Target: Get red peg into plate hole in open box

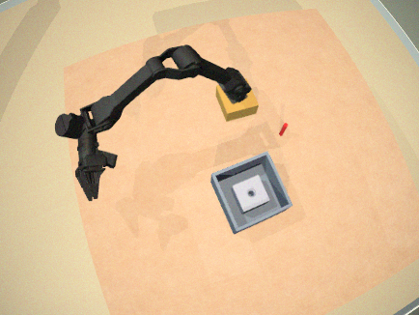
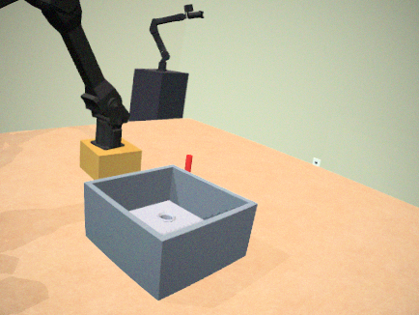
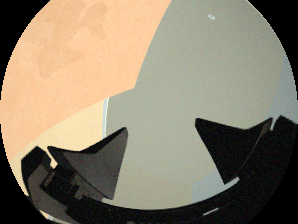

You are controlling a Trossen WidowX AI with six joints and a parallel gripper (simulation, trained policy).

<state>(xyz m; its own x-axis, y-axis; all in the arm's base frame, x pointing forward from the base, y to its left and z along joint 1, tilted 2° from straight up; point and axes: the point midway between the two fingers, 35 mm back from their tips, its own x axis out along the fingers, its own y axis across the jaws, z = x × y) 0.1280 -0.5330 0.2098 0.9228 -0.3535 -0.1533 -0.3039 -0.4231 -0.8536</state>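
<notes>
The red peg lies 63 cm to the left of my gripper tip, 22 cm below it and 2 cm ahead of it. Round my gripper tip: grey box 41 cm to the left, 24 cm below, 15 cm ahead; pale plate 41 cm to the left, 22 cm below, 15 cm ahead.
</notes>
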